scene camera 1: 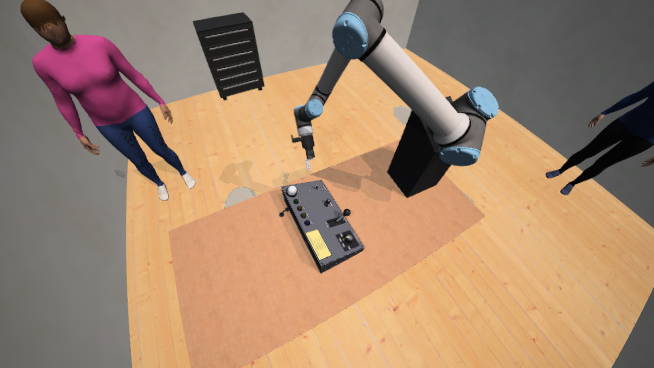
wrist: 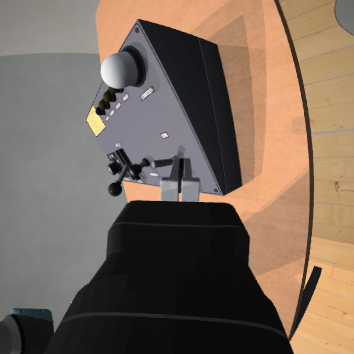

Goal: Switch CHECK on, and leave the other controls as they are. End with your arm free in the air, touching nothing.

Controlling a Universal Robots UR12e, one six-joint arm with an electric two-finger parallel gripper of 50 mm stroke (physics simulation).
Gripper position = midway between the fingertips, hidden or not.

In view: the gripper point(wrist: 181, 168) and a control panel point(scene camera 1: 315, 220).
The control panel is seen too in the wrist view point(wrist: 163, 95).
